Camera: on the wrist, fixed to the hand. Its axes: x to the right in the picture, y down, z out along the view.
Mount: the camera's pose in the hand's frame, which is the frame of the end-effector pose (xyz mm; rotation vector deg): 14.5 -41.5 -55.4 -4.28 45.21 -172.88
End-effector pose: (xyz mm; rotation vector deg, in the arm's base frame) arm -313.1 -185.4 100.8 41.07 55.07 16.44
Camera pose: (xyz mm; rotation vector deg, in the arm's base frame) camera -354.2 -184.8 43.3 -85.64 94.00 -121.97
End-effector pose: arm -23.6 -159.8 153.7 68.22 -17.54 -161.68
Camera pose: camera 6.6 -129.9 97.2 -39.97 -48.59 -6.59
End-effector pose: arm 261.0 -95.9 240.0 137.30 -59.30 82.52
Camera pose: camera 251.8 -46.2 289.5 29.51 104.73 16.41
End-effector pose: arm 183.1 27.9 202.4 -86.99 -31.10 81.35
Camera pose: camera 249.6 40.0 223.1 6.57 -65.75 -81.65
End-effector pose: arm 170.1 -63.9 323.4 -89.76 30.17 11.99
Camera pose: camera 191.2 -121.7 358.3 -48.56 -89.23 -145.61
